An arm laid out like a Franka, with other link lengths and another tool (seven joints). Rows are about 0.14 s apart.
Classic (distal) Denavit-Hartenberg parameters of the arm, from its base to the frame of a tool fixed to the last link. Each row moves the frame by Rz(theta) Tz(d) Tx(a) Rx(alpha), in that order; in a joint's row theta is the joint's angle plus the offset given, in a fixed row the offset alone. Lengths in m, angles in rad.
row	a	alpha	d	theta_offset
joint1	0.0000	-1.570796	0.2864	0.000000
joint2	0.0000	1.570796	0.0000	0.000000
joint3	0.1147	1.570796	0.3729	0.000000
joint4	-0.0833	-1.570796	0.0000	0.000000
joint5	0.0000	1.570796	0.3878	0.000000
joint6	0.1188	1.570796	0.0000	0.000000
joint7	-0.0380	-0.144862	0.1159	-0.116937
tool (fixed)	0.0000	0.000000	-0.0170	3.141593
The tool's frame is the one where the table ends.
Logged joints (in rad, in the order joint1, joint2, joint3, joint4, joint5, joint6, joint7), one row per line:
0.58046 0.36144 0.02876 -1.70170 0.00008 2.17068 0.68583
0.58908 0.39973 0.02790 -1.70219 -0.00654 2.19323 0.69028
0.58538 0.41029 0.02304 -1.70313 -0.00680 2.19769 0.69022
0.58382 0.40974 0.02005 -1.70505 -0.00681 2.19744 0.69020
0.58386 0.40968 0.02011 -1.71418 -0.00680 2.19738 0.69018
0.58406 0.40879 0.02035 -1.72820 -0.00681 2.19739 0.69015
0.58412 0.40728 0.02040 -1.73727 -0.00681 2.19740 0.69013
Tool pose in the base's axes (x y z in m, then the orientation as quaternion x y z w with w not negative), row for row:
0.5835 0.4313 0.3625 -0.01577 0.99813 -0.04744 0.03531
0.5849 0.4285 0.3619 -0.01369 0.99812 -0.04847 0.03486
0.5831 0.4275 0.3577 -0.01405 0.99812 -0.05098 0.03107
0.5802 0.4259 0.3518 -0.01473 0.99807 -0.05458 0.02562
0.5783 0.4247 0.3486 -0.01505 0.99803 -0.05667 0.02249
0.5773 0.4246 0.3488 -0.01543 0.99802 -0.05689 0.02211
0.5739 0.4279 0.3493 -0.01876 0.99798 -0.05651 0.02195
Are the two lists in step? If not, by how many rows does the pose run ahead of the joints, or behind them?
The pose runs 2 rows ahead of the joints: the pose in row i belongs to the joints in row i + 2.
